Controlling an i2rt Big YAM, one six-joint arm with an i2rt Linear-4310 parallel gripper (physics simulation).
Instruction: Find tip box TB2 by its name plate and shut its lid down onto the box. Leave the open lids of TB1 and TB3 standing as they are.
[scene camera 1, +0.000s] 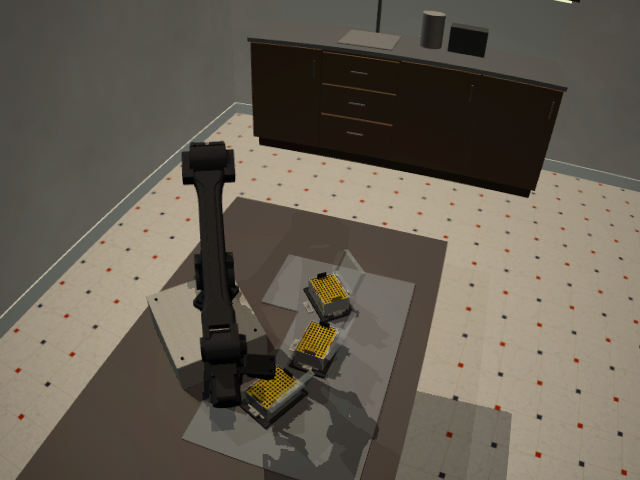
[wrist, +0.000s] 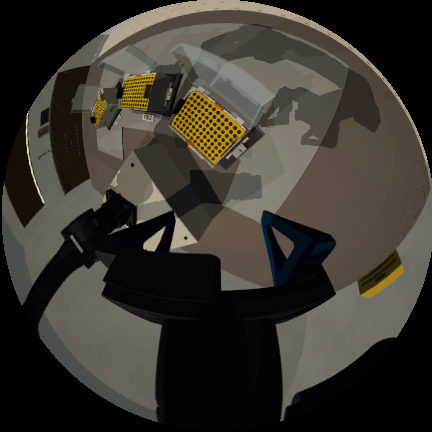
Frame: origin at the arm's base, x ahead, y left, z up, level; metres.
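Seen in the pictures: gripper, fingertip midpoint: (wrist: 217, 215); arm's base, link origin: (wrist: 121, 207).
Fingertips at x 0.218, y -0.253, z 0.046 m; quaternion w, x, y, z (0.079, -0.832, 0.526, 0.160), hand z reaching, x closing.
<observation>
Offsets run from my fingertips to a thing's top centre. "pt": to the spot under its first point. Level surfaces: height alone.
The middle box, TB2 {0.084 m ahead, 0.294 m left, 0.088 m down} (scene camera 1: 317, 339) (wrist: 136, 92), holds a yellow rack; its plate {pt 0.017 m ahead, 0.284 m left, 0.161 m down} (wrist: 148, 117) reads TB2 in the wrist view. Its clear lid {pt 0.160 m ahead, 0.281 m left, 0.055 m down} (wrist: 129, 57) stands open on the side away from the robot base. The near box {0.054 m ahead, 0.096 m left, 0.088 m down} (scene camera 1: 271, 388) (wrist: 209, 126) has its clear lid (wrist: 225, 85) standing open. The far box {0.026 m ahead, 0.497 m left, 0.088 m down} (scene camera 1: 328, 289) (wrist: 100, 106) also has its lid {pt 0.077 m ahead, 0.558 m left, 0.041 m down} (scene camera 1: 353, 266) (wrist: 85, 98) open. I cannot read the plates of these two. My gripper (wrist: 217, 215) is open and empty, above and apart from the boxes; its fingers are hidden in the scene view.
The boxes stand in a staggered row on a grey mat {0.166 m down} (scene camera 1: 398, 310) (wrist: 310, 170). The pale base block (scene camera 1: 173, 330) (wrist: 125, 175) stands beside the row, under the arm. A dark cabinet (scene camera 1: 429, 118) stands at the back. A yellow-edged block (wrist: 381, 274) shows at the right of the wrist view.
</observation>
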